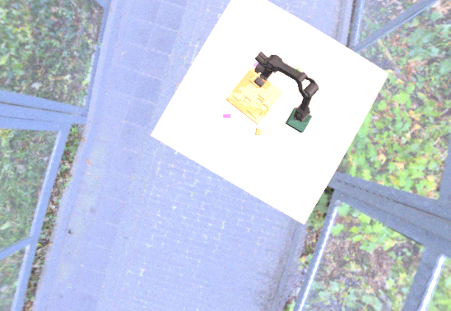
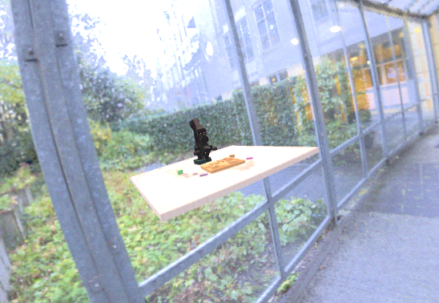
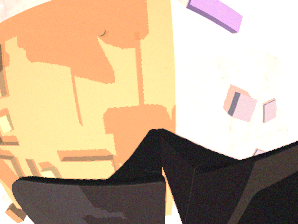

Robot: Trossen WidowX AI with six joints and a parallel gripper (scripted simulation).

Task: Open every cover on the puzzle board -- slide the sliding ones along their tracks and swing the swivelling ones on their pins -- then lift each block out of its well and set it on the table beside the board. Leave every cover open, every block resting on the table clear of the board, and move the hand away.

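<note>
The puzzle board is 130 mm to the left of my gripper tip, 60 mm below it and 20 mm ahead of it. Round my gripper tip: lilac block: 110 mm to the right, 80 mm ahead, 70 mm below; then green block: 220 mm behind, 160 mm to the right, 60 mm below; then pink block: 330 mm to the left, 130 mm ahead, 70 mm below.
</note>
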